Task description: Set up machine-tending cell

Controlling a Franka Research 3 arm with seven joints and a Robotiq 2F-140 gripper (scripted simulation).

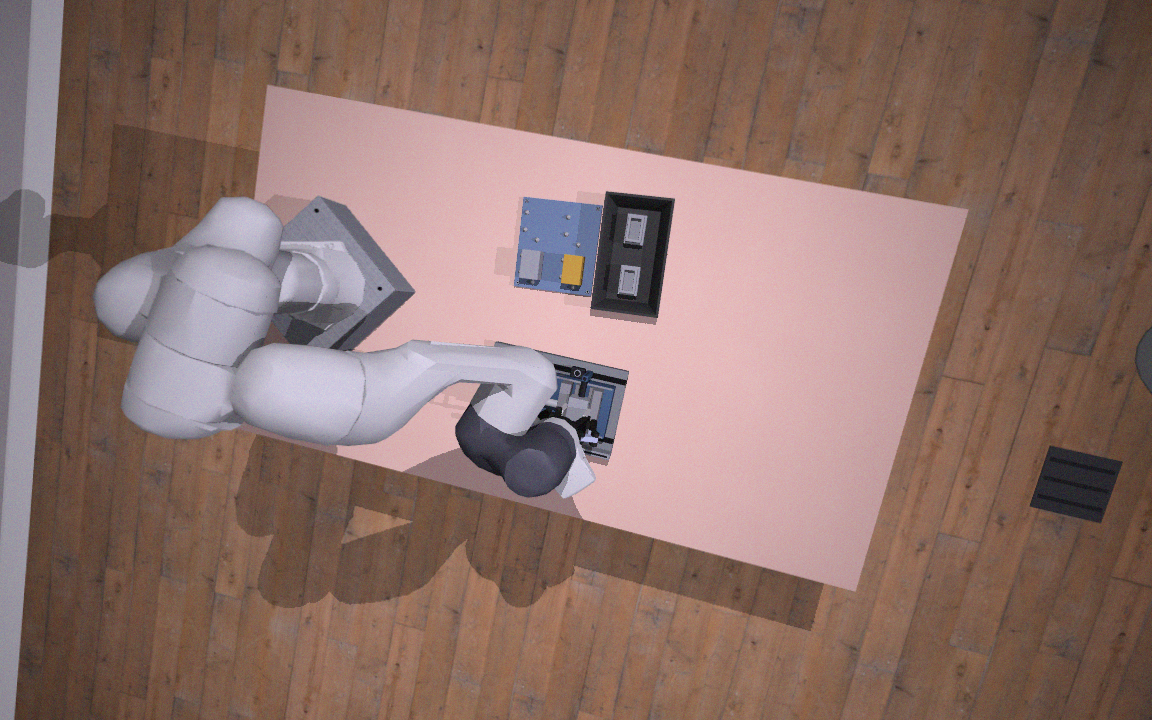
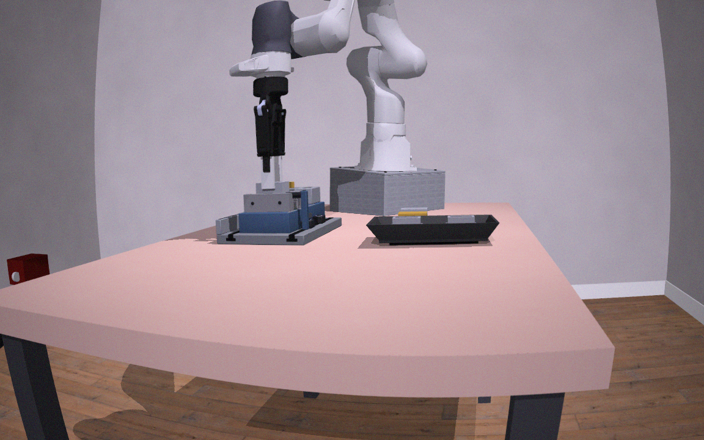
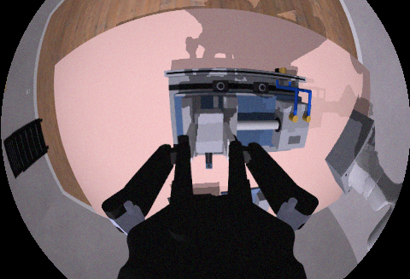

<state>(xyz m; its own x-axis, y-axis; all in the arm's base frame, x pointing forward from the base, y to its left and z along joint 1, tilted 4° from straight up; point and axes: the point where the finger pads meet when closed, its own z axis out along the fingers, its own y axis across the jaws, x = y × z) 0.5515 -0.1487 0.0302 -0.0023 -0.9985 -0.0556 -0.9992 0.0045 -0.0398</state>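
The aluminium blank lies 40 mm below my hand. Also, from my hand: cylinder (160 mm behind, 60 mm below); then brass blank (280 mm to the left, 110 mm below, 80 mm behind); then vise (100 mm below, 70 mm behind).
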